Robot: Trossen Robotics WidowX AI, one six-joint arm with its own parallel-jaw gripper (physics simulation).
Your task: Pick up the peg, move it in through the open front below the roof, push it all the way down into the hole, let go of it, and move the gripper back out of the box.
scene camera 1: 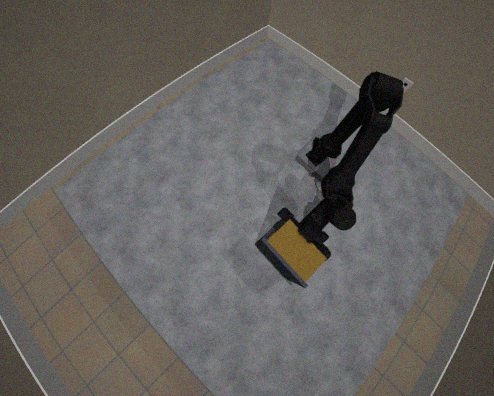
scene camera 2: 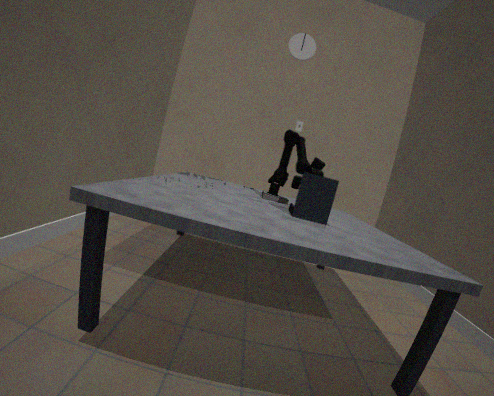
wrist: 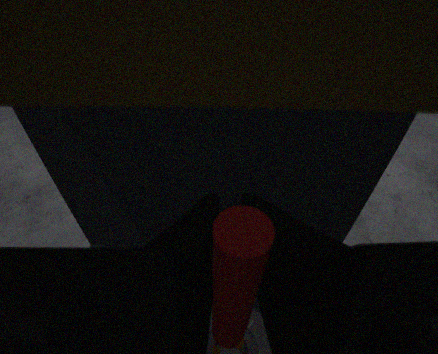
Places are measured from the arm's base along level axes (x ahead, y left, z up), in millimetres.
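Pixels of known places: gripper, fingertip midpoint: (wrist: 229, 204); arm's base at its link origin: (scene camera 1: 316, 156) (scene camera 2: 272, 194).
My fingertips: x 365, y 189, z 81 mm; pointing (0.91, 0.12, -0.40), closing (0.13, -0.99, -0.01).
Note:
Ahead of a thing's pixels: the offset from my fingertips to its top centre. "spot": to the spot under its first point. Level surfaces: height alone.
The box {dy +3, dx -50, dz +89 mm} (scene camera 1: 281, 264) (scene camera 2: 316, 199) stands on the table. Its flat yellow roof {spot: dy +11, dx -16, dz +88 mm} (scene camera 1: 298, 251) is seen from above in scene camera 1; in the wrist view the roof's dark underside {spot: dy -1, dx -58, dz +81 mm} (wrist: 220, 55) spans the top and the box's dark back wall (wrist: 220, 150) shows below it. My gripper (wrist: 229, 204) is shut on the red peg {dy -4, dx -32, dz +32 mm} (wrist: 243, 232), with the fingers in below the roof through the open front. The peg's lower end is beside a small pale surface with yellowish specks. The hole cannot be made out. Roof and box walls hide the peg and fingertips in both scene views.
The dark arm (scene camera 1: 367, 140) (scene camera 2: 285, 160) reaches from its base to the box's open front. The gripper's wide dark body is close against the roof's front edge. The grey table {dz -114 mm} (scene camera 1: 175, 200) (scene camera 2: 215, 215) shows on both sides of the box, also in the wrist view (wrist: 30, 200).

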